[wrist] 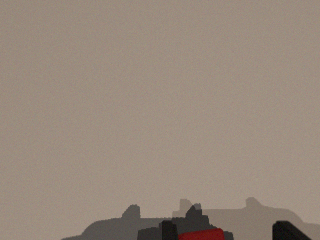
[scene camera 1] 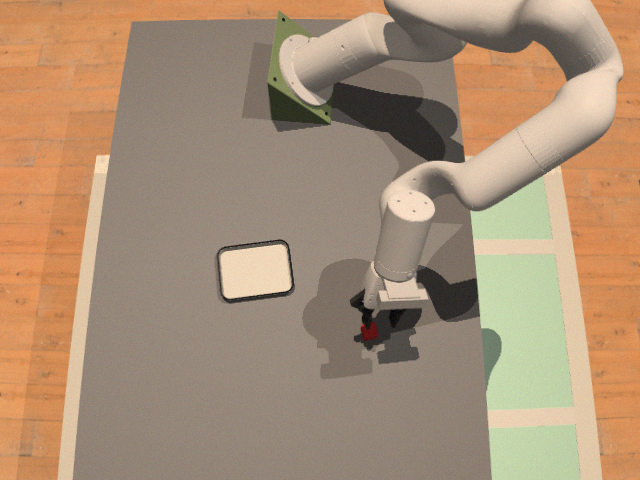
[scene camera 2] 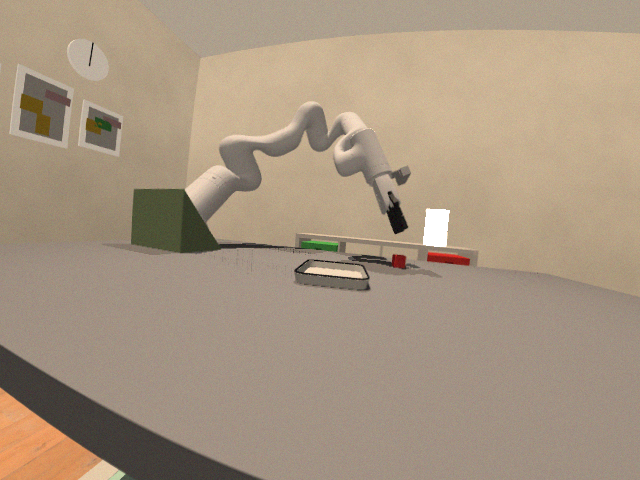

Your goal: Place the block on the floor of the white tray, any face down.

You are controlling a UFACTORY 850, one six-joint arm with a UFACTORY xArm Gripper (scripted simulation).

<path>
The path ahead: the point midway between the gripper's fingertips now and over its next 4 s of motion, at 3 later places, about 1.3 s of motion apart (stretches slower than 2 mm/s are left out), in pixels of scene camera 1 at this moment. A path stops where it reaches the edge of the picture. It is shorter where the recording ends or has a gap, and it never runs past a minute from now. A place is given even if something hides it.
My gripper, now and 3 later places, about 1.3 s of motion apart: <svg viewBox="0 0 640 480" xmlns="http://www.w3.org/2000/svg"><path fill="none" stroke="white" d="M379 323L371 327L369 330L369 330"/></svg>
</path>
